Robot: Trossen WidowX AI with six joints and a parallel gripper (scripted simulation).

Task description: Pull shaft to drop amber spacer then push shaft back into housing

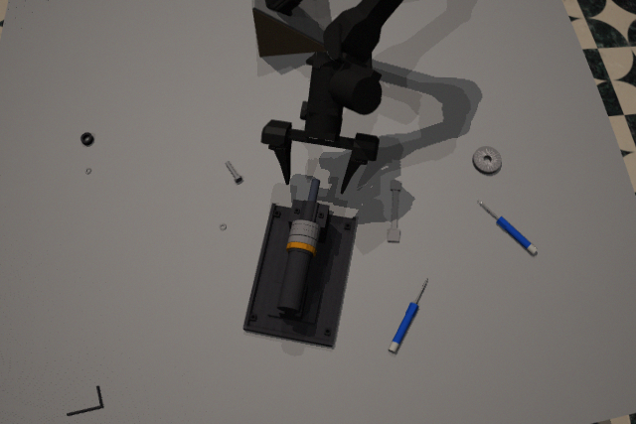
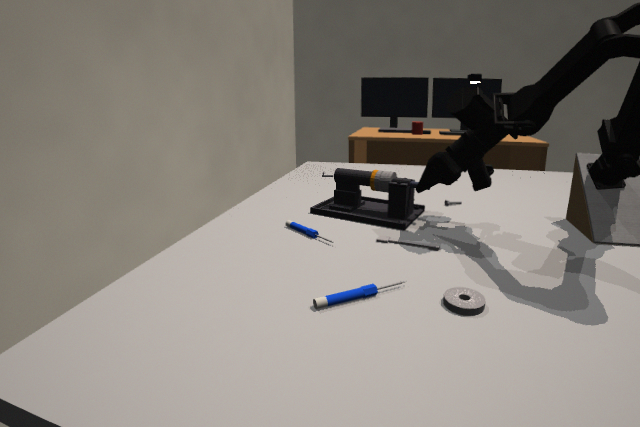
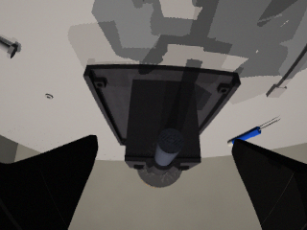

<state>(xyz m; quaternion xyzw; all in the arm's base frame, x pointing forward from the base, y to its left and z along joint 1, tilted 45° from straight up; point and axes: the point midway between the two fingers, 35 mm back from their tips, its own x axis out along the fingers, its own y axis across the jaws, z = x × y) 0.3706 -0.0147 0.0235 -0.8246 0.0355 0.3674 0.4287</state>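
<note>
Right now the shaft is 9 cm ahead of my hand, 4 cm to the right of it and 2 cm below it. Also, from my hand: bolt 14 cm to the right, 10 cm below, 7 cm behind; amber spacer 12 cm ahead, 5 cm to the right, 2 cm below; grey bar 13 cm to the left, 10 cm below, 6 cm ahead.
</note>
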